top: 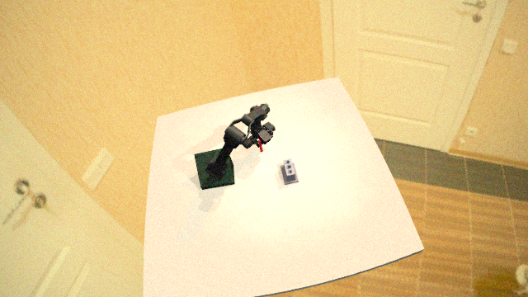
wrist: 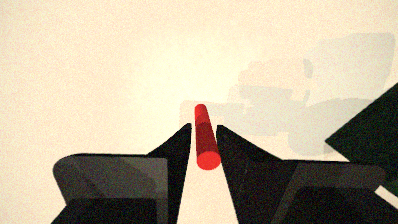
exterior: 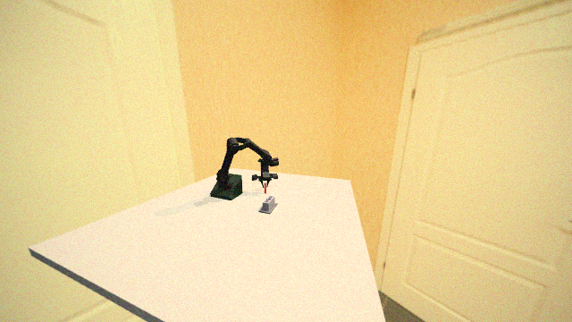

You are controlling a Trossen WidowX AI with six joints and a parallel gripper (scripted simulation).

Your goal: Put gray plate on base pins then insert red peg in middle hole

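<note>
The gray plate lies 110 mm ahead of my gripper tip and 190 mm to the right of it. From my gripper tip the other things lie so: red peg (right at my gripper tip).
</note>
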